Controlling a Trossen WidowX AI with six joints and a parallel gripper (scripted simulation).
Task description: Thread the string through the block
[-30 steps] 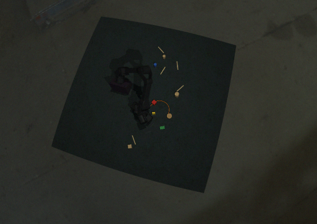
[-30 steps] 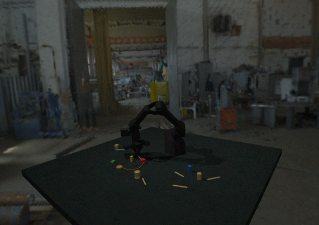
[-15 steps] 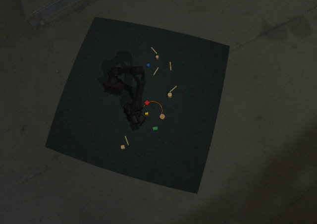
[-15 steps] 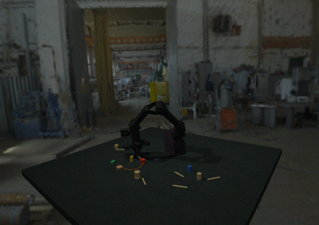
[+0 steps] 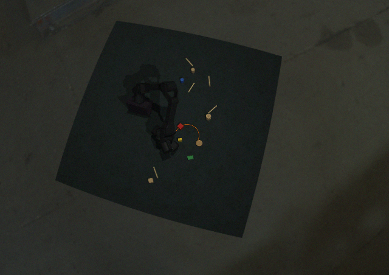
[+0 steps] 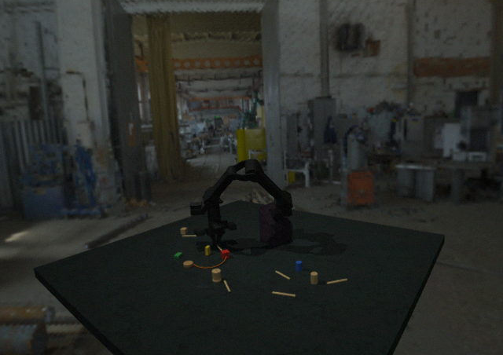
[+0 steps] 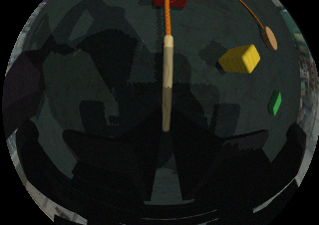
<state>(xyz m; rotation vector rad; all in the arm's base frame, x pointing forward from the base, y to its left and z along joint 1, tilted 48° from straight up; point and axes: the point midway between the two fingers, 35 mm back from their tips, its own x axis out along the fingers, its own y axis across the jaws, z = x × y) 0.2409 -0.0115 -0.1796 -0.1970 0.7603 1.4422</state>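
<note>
Now: gripper tip 10 mm short of the thin stick, 40 mm to the right of it and 10 mm below it. The rest, counted from my gripper tip: yellow block (70 mm ahead, 30 mm to the left, 20 mm above); then red block (40 mm ahead, 110 mm to the left, 10 mm above); then green block (180 mm ahead, 50 mm to the right, 10 mm above).
</note>
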